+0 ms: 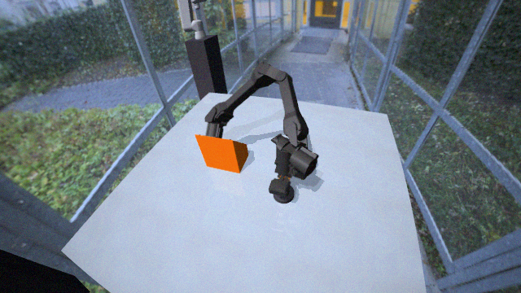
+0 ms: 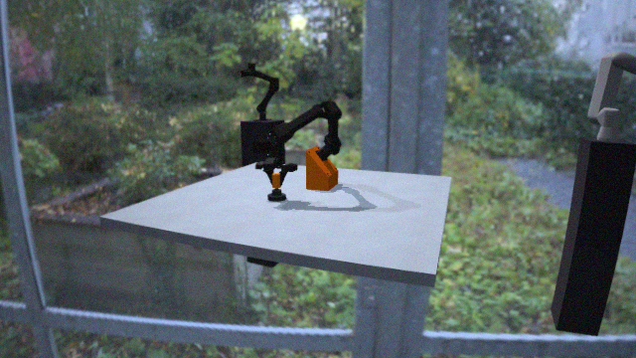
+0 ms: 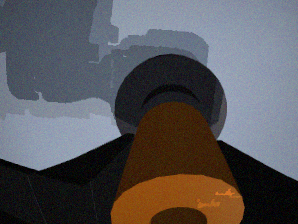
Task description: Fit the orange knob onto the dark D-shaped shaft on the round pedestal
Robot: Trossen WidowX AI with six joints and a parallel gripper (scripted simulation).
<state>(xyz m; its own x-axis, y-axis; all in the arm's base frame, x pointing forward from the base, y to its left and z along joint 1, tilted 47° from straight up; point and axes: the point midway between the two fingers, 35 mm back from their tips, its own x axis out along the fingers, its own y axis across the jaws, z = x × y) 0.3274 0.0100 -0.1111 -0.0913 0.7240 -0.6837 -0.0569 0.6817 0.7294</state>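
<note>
My gripper tip is 3 cm above the pedestal. Also, from my gripper tip: orange knob (2 cm above).
</note>
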